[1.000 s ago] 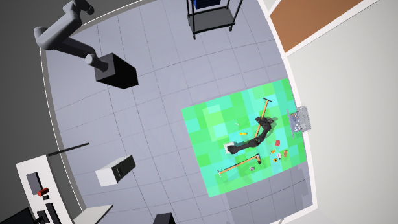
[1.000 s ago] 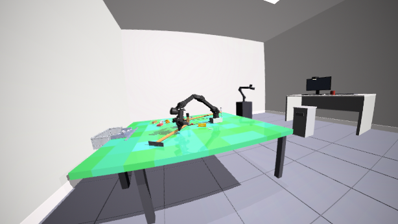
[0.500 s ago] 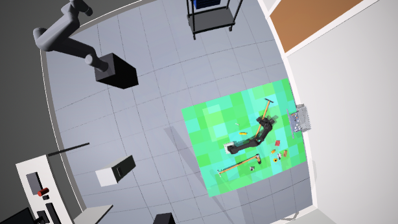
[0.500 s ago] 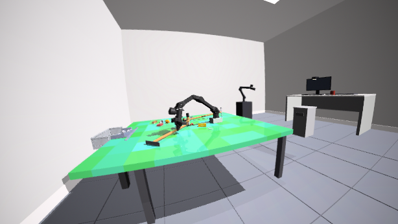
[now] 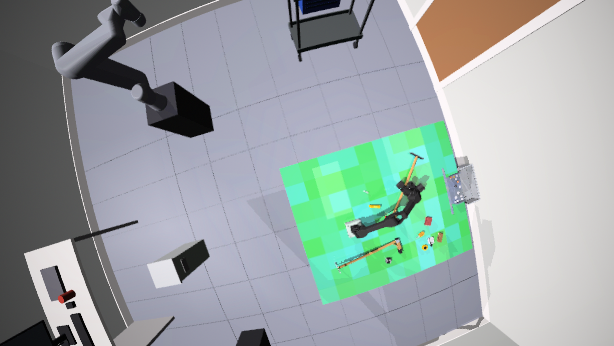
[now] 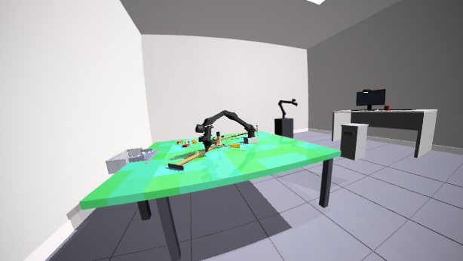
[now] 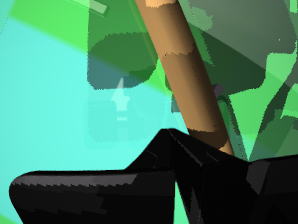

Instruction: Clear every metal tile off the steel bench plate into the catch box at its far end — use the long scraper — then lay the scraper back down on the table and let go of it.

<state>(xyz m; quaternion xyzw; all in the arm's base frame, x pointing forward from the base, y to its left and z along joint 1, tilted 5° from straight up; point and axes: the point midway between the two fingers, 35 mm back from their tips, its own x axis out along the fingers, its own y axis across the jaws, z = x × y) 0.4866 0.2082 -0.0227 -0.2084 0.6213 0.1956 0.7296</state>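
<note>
Now: the long scraper 30 mm ahead of my gripper tip and 40 mm above it. From my gripper tip the other things lie so: red block 200 mm ahead, 360 mm to the right, 10 mm below; red-handled tool 190 mm behind, 250 mm to the right, 20 mm below; yellow piece 270 mm behind, 80 mm to the right, 10 mm above.
</note>
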